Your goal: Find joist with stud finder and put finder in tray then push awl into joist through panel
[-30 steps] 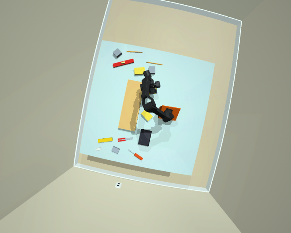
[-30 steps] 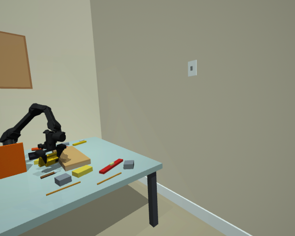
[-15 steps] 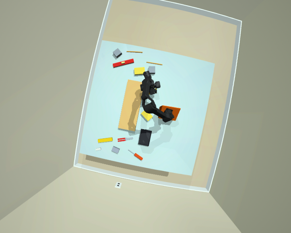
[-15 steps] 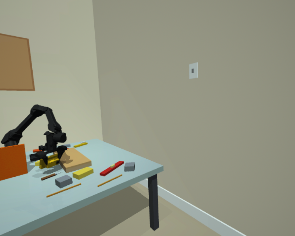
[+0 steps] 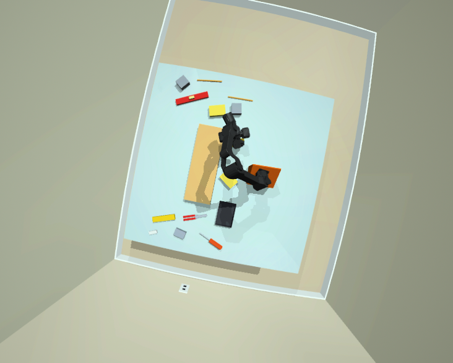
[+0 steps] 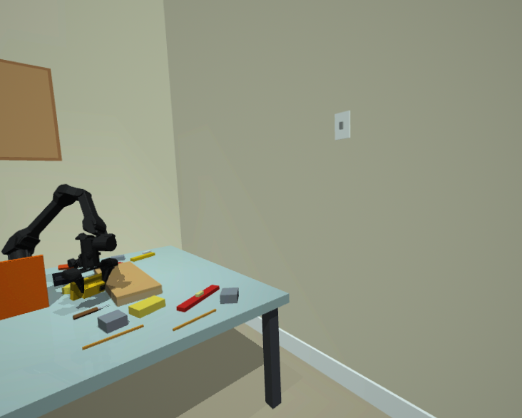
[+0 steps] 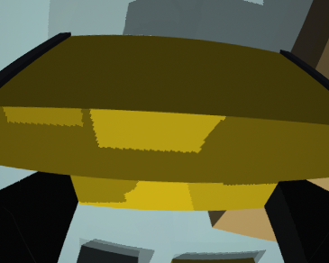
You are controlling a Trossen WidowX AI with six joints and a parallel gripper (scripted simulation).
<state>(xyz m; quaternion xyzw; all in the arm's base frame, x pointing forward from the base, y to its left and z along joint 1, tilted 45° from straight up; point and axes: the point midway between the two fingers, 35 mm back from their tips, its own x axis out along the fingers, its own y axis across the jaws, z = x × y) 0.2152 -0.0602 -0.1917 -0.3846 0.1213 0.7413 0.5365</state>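
Right now the yellow stud finder is 10 mm ahead of my gripper tip and 10 mm to the left of it. Also, from my gripper tip: awl: 40 mm to the right, 70 mm below; red level: 360 mm ahead, 200 mm to the right, 60 mm below; dark tray: 90 mm behind, 500 mm to the left, 60 mm below.
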